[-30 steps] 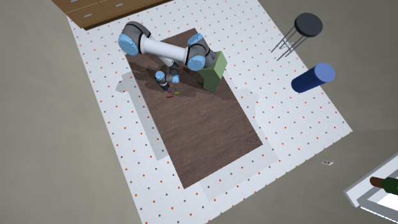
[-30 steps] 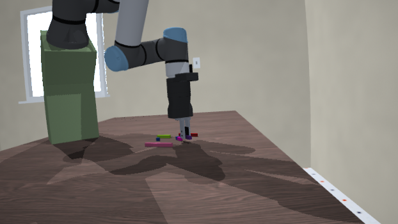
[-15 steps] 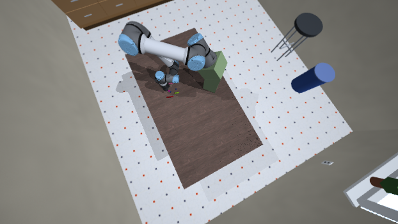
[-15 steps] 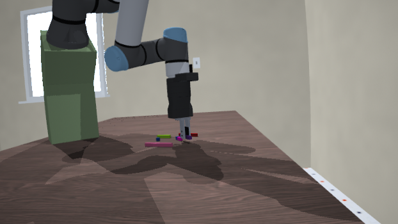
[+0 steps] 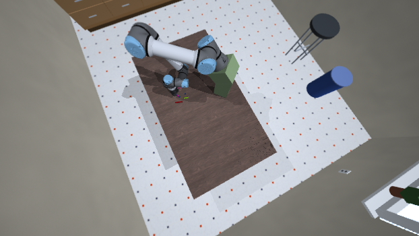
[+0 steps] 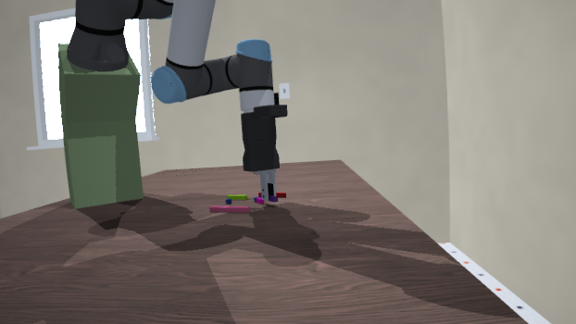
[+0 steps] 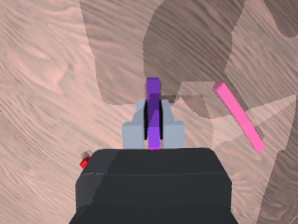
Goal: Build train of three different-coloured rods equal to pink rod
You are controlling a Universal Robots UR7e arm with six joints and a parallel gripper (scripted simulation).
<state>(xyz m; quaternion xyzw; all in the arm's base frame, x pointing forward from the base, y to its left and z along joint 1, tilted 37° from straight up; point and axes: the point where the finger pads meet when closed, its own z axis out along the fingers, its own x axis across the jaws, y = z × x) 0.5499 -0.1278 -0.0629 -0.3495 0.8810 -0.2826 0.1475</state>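
Now: the magenta rod 3 cm behind my hand, 3 cm to the left of it and 3 cm below it. Also, from my hand: red rod 1 cm behind, 10 cm to the left, 3 cm below; purple rod 1 cm below; pink rod 8 cm behind, 4 cm to the right, 3 cm below.
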